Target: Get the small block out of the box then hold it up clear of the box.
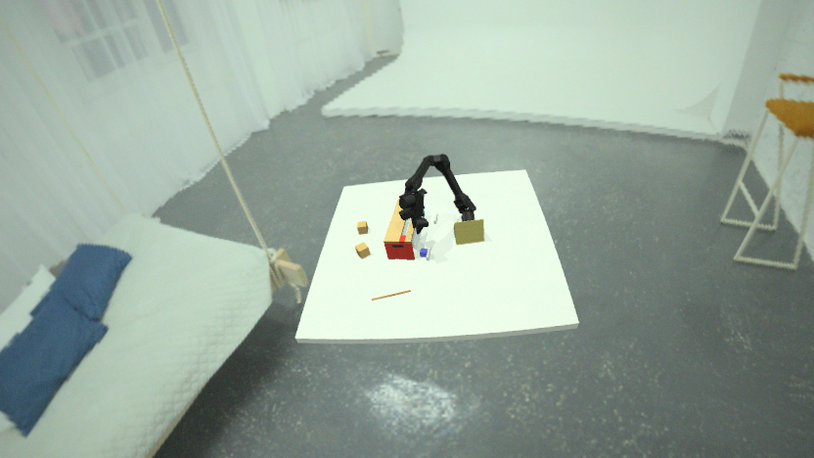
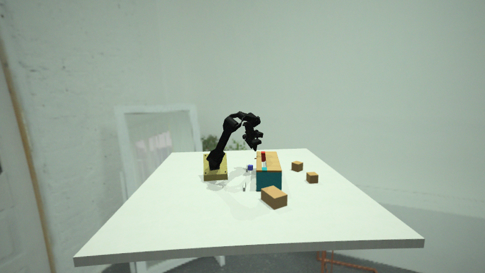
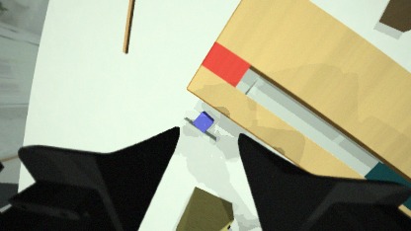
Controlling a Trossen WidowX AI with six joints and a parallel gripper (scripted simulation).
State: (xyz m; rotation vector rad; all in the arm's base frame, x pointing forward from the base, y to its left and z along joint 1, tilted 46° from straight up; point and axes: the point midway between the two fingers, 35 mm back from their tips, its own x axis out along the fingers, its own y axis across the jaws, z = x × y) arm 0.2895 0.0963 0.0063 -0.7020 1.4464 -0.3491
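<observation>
My gripper tip is 14 cm above the blue block, 2 cm to the right of it and 2 cm past it. Round my gripper tip: thin wooden stick: 26 cm to the left, 17 cm ahead, 15 cm below; then box: 15 cm to the right, 9 cm below, 1 cm ahead; then tan block: 46 cm to the right, 12 cm below, 2 cm behind.
</observation>
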